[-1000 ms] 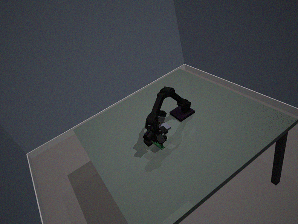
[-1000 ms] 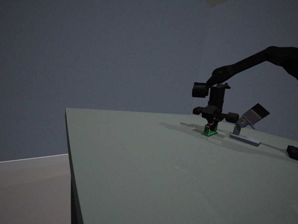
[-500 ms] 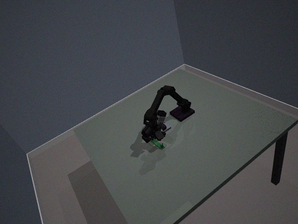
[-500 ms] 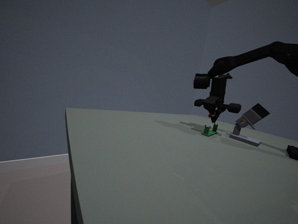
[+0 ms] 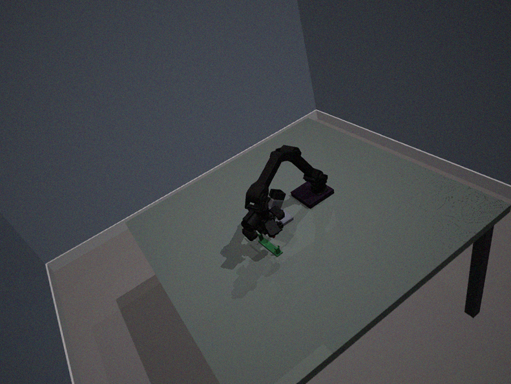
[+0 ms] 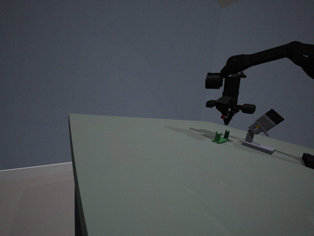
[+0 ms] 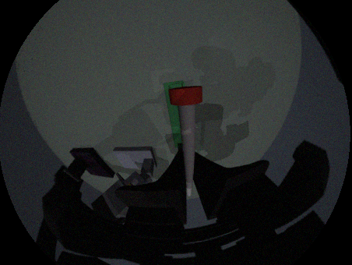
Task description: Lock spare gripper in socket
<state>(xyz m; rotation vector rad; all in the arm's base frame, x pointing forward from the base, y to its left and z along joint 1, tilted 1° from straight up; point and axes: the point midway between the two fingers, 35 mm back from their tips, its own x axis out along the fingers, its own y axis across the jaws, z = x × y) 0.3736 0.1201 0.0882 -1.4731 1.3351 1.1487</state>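
My gripper tip is 10 mm to the right of the green cradle and 50 mm above it. From my gripper tip the other things lie so: grey mount: 110 mm behind, 100 mm to the right, 20 mm below; then spare gripper: 120 mm behind, 100 mm to the right, 40 mm above.
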